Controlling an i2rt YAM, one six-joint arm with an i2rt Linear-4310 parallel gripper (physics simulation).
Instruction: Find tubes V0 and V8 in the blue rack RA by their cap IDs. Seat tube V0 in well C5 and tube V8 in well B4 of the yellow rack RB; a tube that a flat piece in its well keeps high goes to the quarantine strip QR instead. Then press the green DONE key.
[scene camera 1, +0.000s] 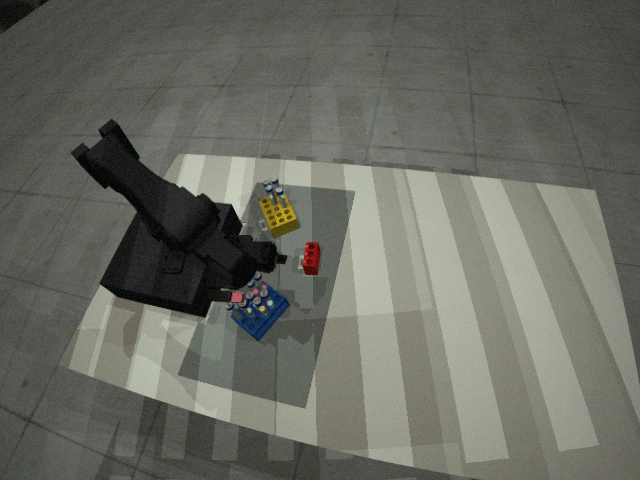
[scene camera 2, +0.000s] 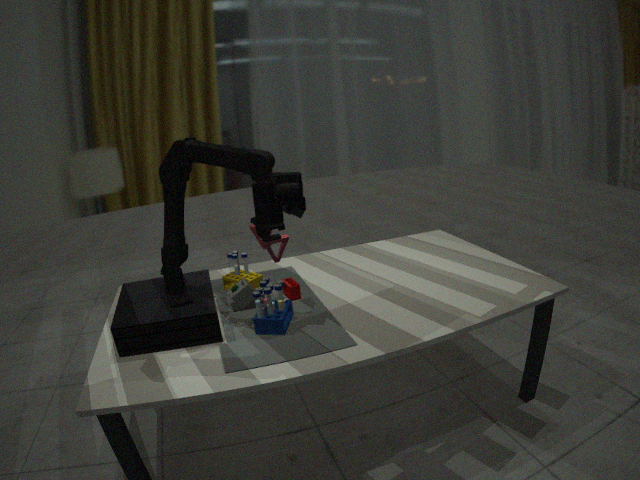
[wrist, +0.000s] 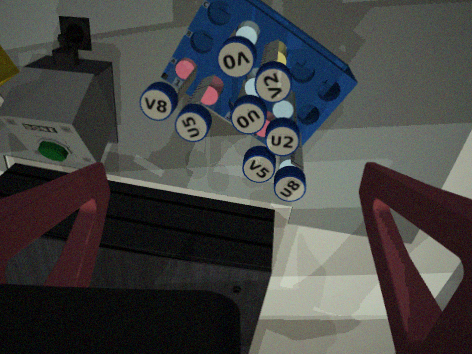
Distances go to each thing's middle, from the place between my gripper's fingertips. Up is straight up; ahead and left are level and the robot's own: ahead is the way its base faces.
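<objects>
With the DONE button unit (wrist: 65, 109) to measure by, my gripper is 3 cm past it and 18 cm to the right of it. That same gripper of mine is 17 cm above the unit.
</objects>
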